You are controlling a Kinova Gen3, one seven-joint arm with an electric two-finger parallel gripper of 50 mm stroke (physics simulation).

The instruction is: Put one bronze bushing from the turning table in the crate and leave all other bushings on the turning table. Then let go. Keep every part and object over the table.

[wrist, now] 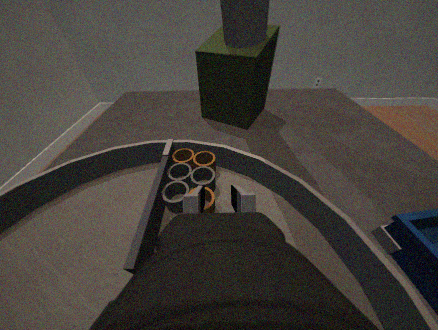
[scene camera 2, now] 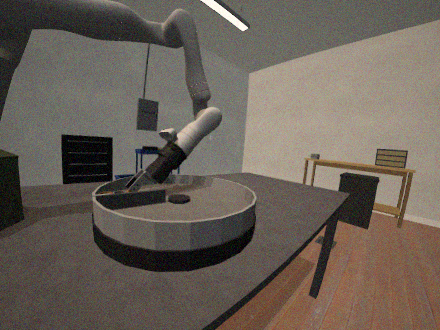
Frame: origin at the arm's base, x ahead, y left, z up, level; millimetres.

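Seen in the pictures: gripper, fingertip midpoint: (wrist: 218,194) (scene camera 2: 129,189); arm's base, link origin: (wrist: 244,38).
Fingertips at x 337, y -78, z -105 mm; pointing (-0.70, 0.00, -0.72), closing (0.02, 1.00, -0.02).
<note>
Offsets run from my fingertips to a thing's top centre. "spot": to the spot under its first point.
The turning table (scene camera 2: 175,235) (wrist: 340,215) is a round tray with a raised pale wall and a straight divider @(spot: 75 mm right, 20 mm ahead, 5 mm down) (scene camera 2: 145,198) (wrist: 146,220). Against the divider stand bushings in two rows: bronze-rimmed ones at the far end, a bronze bushing @(48 mm right, 72 mm back, 1 mm up) (wrist: 183,155) and another bronze bushing @(17 mm right, 63 mm back, 1 mm up) (wrist: 204,158), then grey ones such as a grey bushing @(18 mm right, 31 mm back, 1 mm up) (wrist: 202,175). A nearer bronze bushing @(20 mm right, 3 mm ahead, 1 mm up) (wrist: 209,198) is partly hidden behind the left finger. My gripper (scene camera 2: 131,187) (wrist: 218,194) is open and empty, tilted over the tray beside the bushings. The blue crate @(spot: 219 mm left, 47 mm ahead, 35 mm down) (wrist: 407,235) shows in part at the right of the wrist view.
A dark green block (wrist: 230,82) with the arm's base column (wrist: 245,25) on it stands beyond the tray. A small grey piece @(spot: 220 mm left, 41 mm ahead, 61 mm down) (wrist: 387,238) adjoins the crate. A low dark disc @(75 mm right, 115 mm ahead, 16 mm down) (scene camera 2: 178,198) sits mid-tray. The table's edge (scene camera 2: 280,257) runs along the right.
</note>
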